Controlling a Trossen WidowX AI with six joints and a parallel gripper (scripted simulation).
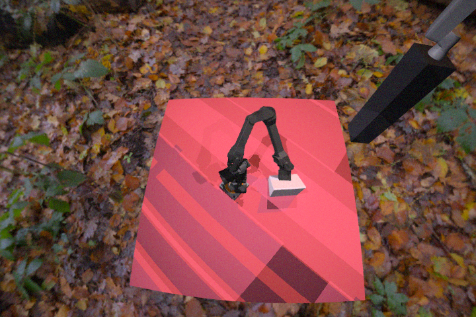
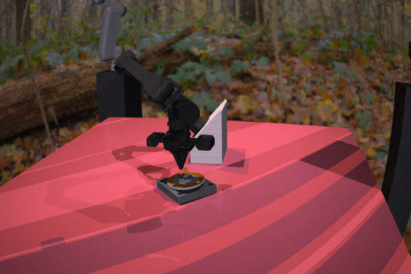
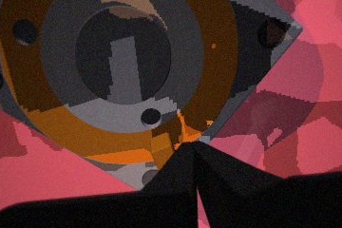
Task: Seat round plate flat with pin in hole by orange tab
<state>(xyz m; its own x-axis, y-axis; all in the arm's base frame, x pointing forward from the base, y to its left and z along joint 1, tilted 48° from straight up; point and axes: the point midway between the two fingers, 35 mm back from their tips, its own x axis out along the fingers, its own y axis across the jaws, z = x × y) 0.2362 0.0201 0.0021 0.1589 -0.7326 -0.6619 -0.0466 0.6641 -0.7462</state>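
My gripper tip is now 20 mm short of the round plate, 20 mm to the right of it and 10 mm above it. From my gripper tip the other things lie so: square grey base 40 mm ahead, 30 mm to the left, 20 mm below.
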